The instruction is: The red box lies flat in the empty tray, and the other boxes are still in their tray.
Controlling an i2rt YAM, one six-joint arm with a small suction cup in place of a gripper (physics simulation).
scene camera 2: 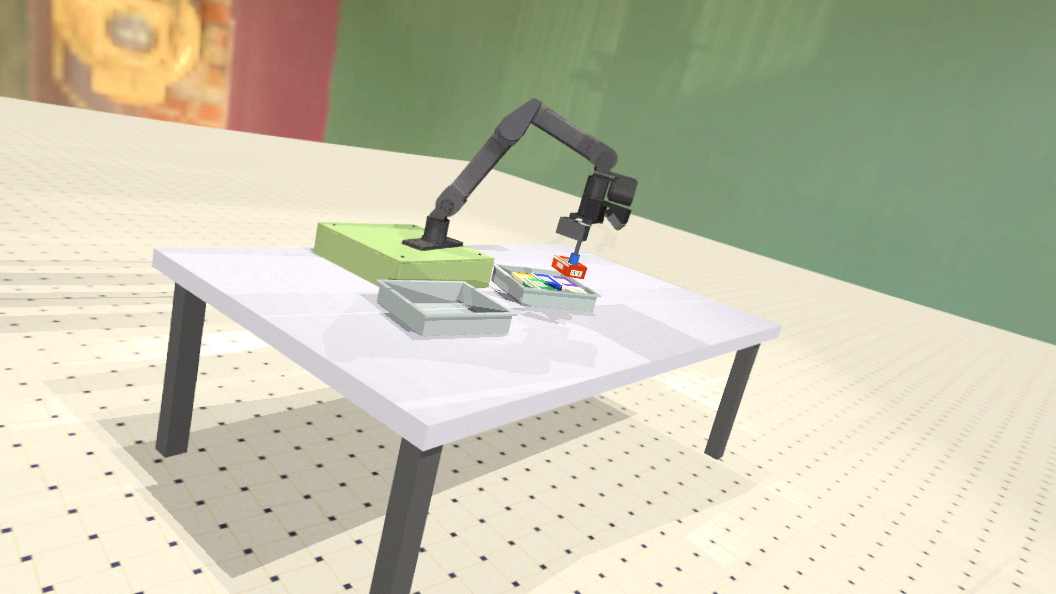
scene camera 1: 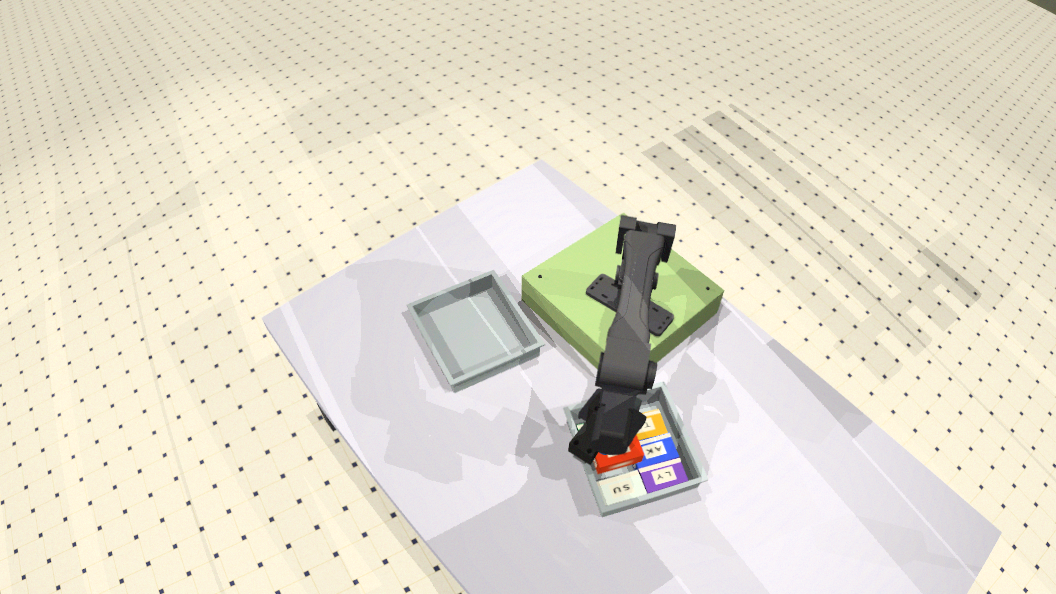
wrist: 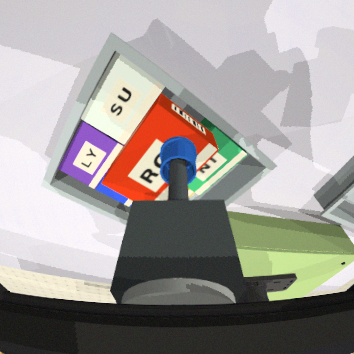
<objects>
A grey tray shows in scene camera 2, in scene camera 1 (658,397) and in the wrist view. One and the same spot on the grey tray: (wrist: 255,165) is (scene camera 2: 521,291).
</objects>
